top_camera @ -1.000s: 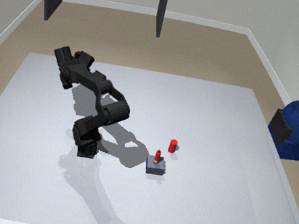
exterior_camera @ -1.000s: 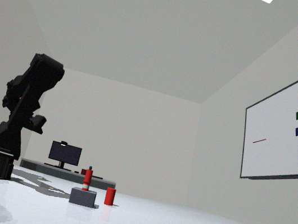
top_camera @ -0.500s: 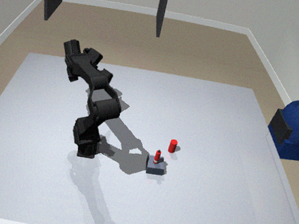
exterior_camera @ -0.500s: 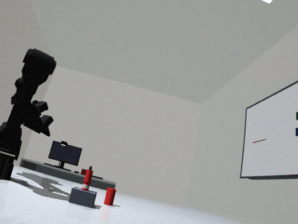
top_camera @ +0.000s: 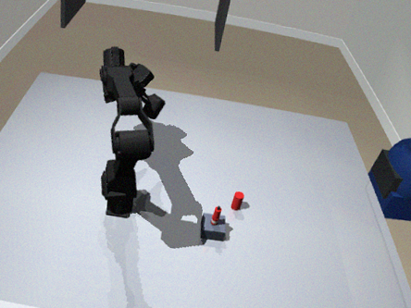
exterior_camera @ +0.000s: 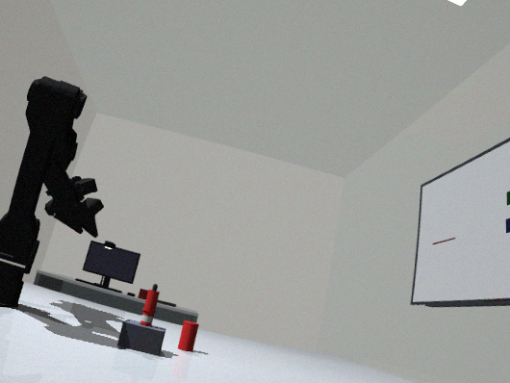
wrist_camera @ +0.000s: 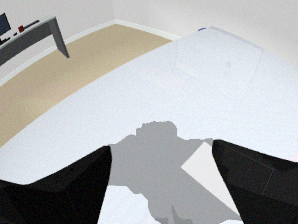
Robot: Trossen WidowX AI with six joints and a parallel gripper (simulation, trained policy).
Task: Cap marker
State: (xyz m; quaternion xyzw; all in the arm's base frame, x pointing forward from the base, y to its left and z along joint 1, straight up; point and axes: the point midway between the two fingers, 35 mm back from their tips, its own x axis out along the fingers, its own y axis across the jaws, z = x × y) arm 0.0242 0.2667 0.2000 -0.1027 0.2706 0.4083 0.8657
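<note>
Right now my gripper tip is 290 mm short of the red cap, 220 mm to the left of it and 160 mm above it. The rest, counted from my gripper tip: holder block: 320 mm to the right, 220 mm ahead, 160 mm below.
</note>
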